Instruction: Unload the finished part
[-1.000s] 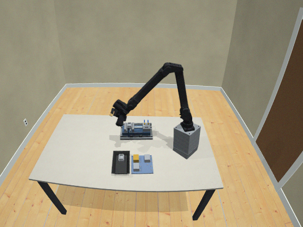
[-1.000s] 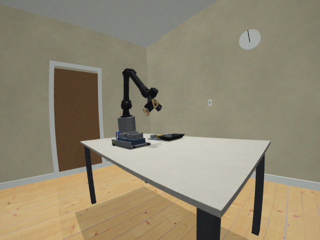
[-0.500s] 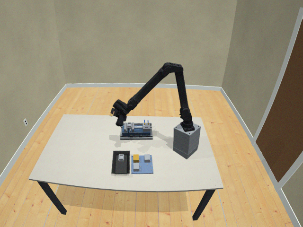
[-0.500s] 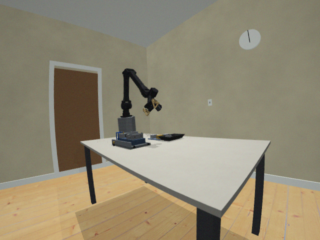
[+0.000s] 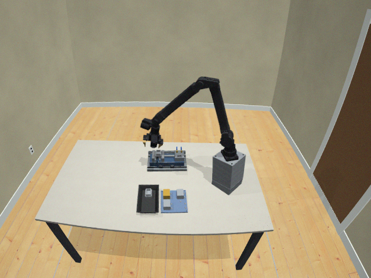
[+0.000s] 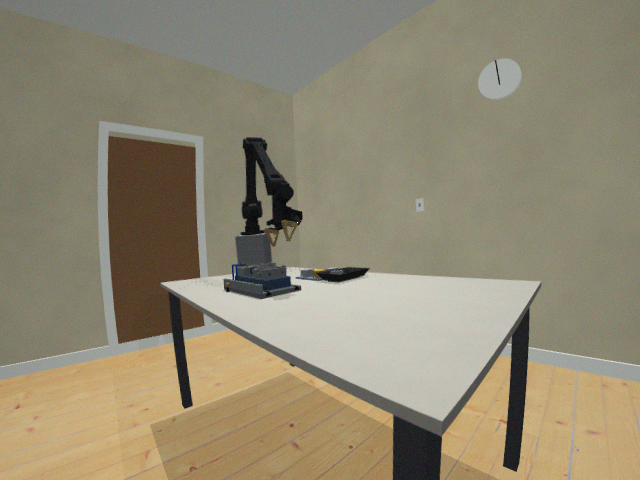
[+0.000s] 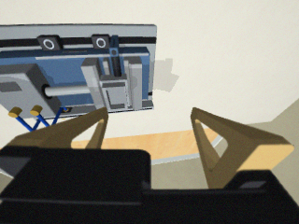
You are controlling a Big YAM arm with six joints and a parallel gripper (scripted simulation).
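My gripper is now 16 cm above the blue vise, 11 cm past it and 2 cm to the left of it. Also, from my hand: yellow block: 31 cm to the left, 17 cm below, 6 cm behind; then blue plate: 36 cm to the left, 19 cm below, 10 cm behind.
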